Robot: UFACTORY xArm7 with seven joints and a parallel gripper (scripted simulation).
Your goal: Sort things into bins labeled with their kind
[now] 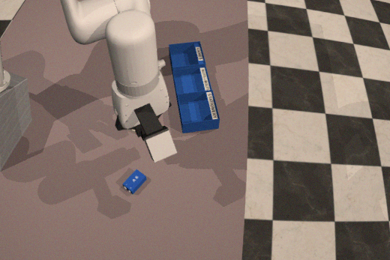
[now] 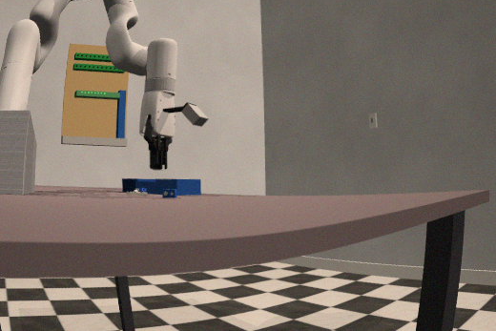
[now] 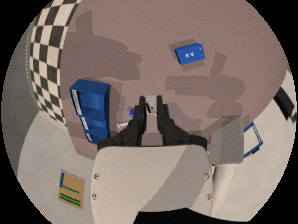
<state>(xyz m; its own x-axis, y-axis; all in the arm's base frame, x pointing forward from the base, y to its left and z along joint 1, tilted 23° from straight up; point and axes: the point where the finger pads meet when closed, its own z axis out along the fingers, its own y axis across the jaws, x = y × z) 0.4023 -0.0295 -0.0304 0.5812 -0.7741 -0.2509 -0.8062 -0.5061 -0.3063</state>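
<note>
The bolt is 15 cm to the left of my hand and 8 cm below it. From my hand the other things lie so: blue die: 9 cm to the left, 7 cm below, 1 cm behind; then cream domino: 8 cm below, 5 cm to the left, 4 cm behind; then white sharpener: 1 cm below.
</note>
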